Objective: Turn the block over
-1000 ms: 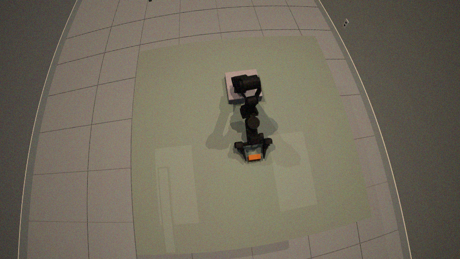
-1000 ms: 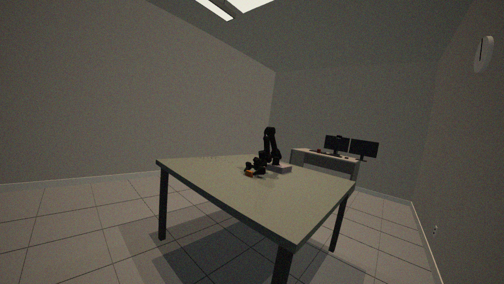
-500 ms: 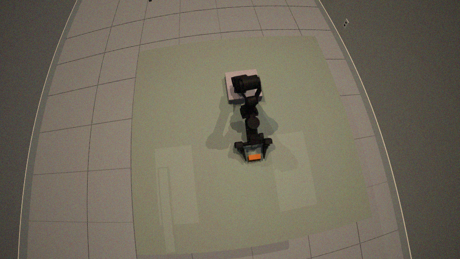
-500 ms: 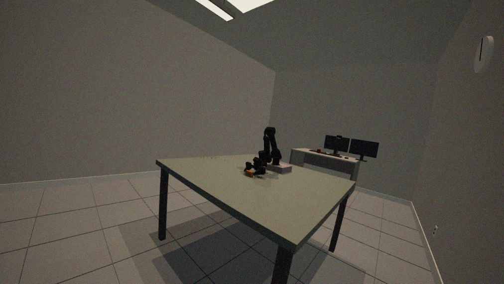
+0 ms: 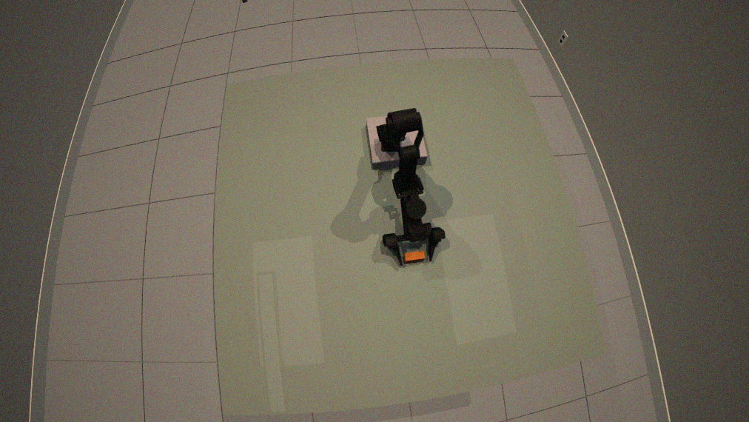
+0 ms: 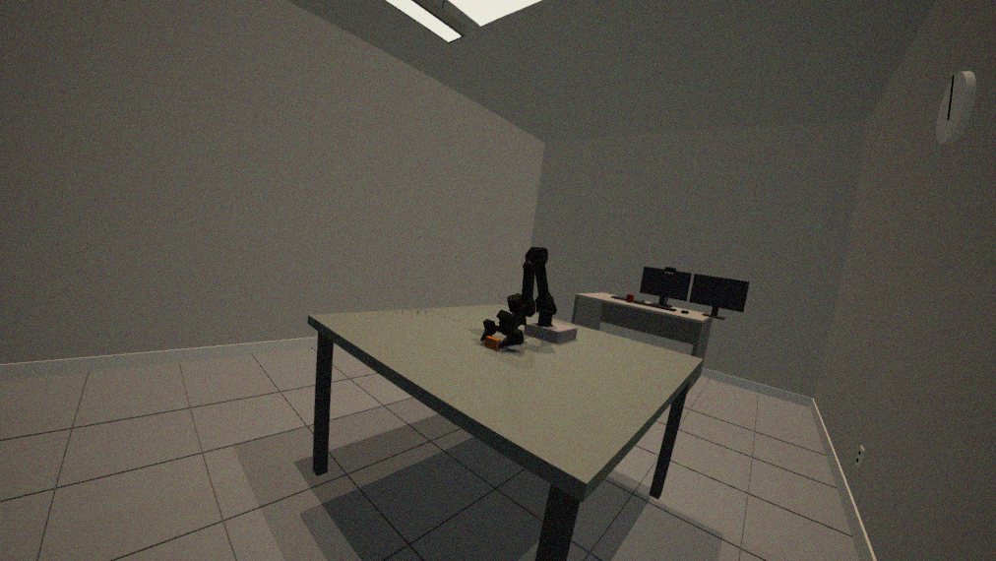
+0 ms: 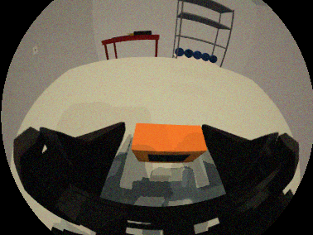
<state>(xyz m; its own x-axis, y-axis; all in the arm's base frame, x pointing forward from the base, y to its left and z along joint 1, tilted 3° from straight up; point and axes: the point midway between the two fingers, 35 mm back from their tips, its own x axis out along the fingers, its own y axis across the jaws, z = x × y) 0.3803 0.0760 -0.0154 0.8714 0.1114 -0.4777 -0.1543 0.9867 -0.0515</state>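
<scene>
My gripper tip is now 3 cm past the block and 1 cm to the left of it.
</scene>
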